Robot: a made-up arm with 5 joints.
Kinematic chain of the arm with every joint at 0, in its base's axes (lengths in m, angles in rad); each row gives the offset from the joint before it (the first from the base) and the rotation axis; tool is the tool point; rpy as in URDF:
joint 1: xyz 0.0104 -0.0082 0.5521 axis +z
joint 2: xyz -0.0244 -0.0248 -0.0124 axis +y
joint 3: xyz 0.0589 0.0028 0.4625 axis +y
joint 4: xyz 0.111 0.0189 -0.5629 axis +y
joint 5: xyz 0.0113 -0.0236 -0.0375 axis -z
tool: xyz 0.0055 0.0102 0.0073 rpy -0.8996 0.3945 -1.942
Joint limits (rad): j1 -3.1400..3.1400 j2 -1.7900..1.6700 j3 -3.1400..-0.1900 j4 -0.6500..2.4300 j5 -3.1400..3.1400
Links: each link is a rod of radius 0.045 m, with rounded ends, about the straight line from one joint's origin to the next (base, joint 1, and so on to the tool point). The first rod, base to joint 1, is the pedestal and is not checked.
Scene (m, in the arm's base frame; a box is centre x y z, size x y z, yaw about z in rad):
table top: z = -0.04
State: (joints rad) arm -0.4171 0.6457 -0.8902 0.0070 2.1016
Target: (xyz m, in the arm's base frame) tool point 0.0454 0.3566 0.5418
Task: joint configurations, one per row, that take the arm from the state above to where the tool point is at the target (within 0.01 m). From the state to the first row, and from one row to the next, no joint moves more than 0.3 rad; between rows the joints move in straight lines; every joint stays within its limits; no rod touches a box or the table.
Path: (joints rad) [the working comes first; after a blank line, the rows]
Joints at the target: 1.5749 -0.1308 -0.3559 0.0006 2.0812
Straight joint move there: clear.

1: -0.1325 0.5348 -0.8139 0.0061 2.0987
2: 0.1520 0.4238 -0.7375 0.0052 2.0958
3: 0.4366 0.3129 -0.6612 0.0043 2.0929
4: 0.7212 0.2020 -0.5849 0.0033 2.0900
5: 1.0057 0.0910 -0.5086 0.0024 2.0871
6: 1.2903 -0.0199 -0.4322 0.0015 2.0842
7: 1.5749 -0.1308 -0.3559 0.0006 2.0812

